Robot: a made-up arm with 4 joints.
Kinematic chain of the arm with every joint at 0, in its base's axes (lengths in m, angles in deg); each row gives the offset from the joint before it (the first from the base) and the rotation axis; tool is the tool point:
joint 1: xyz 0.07 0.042 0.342 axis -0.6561 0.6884 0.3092
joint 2: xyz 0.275 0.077 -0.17 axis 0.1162 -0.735 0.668
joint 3: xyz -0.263 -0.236 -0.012 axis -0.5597 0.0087 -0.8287
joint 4: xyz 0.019 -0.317 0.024 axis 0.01 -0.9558 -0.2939
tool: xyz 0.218 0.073 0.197
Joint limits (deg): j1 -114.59..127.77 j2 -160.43..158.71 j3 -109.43..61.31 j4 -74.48..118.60
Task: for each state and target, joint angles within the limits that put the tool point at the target. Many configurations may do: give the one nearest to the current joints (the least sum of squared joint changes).
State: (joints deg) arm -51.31 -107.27 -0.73 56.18
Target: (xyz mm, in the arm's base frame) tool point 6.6 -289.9 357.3
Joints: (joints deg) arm -60.03 -105.07 -55.68 40.26
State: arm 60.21 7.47 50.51 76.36
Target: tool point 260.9 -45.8 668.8
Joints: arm 71.94 4.20 25.59 73.01
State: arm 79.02 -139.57 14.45 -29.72
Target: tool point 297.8 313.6 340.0
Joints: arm 67.52 -133.36 29.00 -69.87
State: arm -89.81 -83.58 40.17 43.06
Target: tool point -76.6 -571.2 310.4
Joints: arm -111.82 -135.18 36.85 18.78
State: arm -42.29 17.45 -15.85 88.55
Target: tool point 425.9 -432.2 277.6
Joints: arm -26.48 24.90 -60.77 55.54
